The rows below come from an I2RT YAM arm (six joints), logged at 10 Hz.
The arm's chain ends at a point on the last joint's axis. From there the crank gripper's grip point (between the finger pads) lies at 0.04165 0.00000 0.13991 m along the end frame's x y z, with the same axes.
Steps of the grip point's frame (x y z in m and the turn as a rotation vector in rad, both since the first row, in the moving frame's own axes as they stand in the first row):
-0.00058, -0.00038, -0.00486, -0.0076, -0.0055, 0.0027
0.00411, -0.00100, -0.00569, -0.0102, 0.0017, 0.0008
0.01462, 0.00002, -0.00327, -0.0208, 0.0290, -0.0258
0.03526, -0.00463, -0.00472, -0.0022, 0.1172, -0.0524
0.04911, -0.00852, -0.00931, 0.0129, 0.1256, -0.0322
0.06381, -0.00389, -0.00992, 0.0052, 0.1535, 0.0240
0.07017, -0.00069, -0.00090, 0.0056, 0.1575, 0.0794
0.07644, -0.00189, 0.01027, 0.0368, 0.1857, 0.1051
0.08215, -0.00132, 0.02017, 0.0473, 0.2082, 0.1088
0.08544, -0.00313, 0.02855, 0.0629, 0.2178, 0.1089
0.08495, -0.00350, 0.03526, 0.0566, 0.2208, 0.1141
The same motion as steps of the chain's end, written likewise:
0.00019, -0.00156, -0.00508, -0.0076, -0.0055, 0.0027
0.00387, -0.00246, -0.00561, -0.0102, 0.0017, 0.0008
0.01056, -0.00175, -0.00198, -0.0208, 0.0290, -0.0258
0.01924, -0.00233, 0.00111, -0.0022, 0.1172, -0.0524
0.03197, -0.00513, -0.00297, 0.0129, 0.1256, -0.0322
0.04291, -0.00443, -0.00191, 0.0052, 0.1535, 0.0240
0.04886, -0.00409, 0.00735, 0.0056, 0.1575, 0.0794
0.05134, -0.00263, 0.02036, 0.0368, 0.1857, 0.1051
0.05408, -0.00103, 0.03183, 0.0473, 0.2082, 0.1088
0.05604, -0.00084, 0.04096, 0.0629, 0.2178, 0.1089
0.05522, -0.00238, 0.04784, 0.0566, 0.2208, 0.1141

